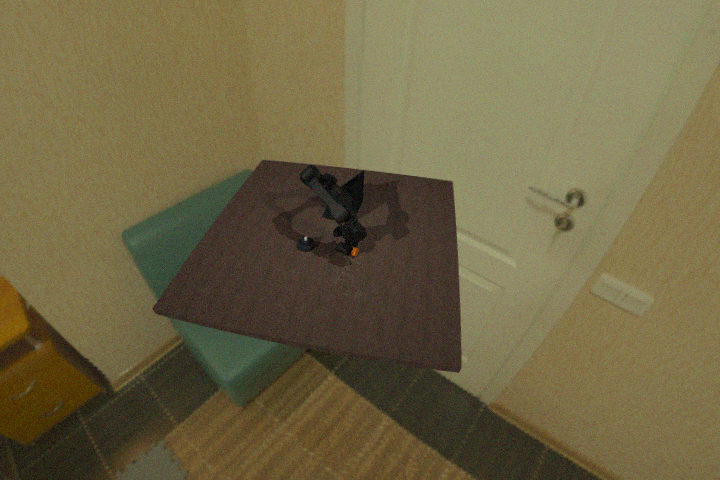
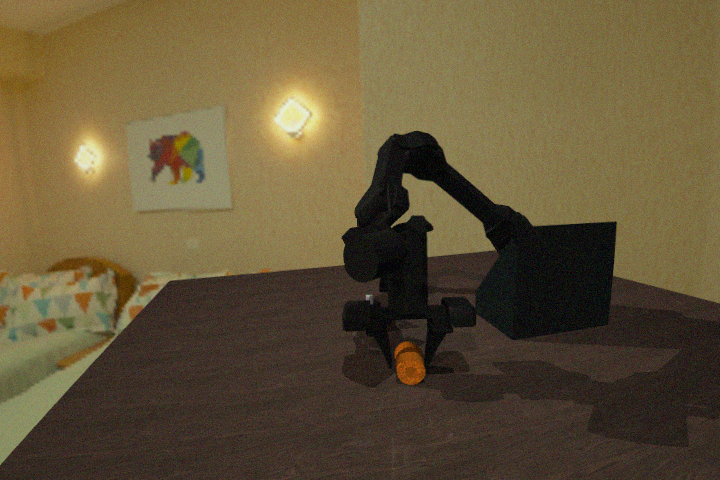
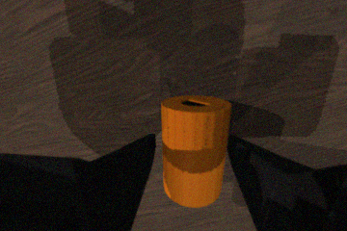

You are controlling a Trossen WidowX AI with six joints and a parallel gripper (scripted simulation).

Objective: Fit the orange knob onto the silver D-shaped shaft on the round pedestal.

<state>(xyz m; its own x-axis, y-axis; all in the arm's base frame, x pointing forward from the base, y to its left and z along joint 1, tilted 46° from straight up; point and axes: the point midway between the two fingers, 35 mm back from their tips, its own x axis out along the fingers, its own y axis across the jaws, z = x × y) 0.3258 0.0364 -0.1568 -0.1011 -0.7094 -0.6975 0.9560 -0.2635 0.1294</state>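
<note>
My gripper tip is 1 cm to the right of the orange knob and 1 cm below it. Also, from my gripper tip: round pedestal 22 cm to the right, 2 cm above.
</note>
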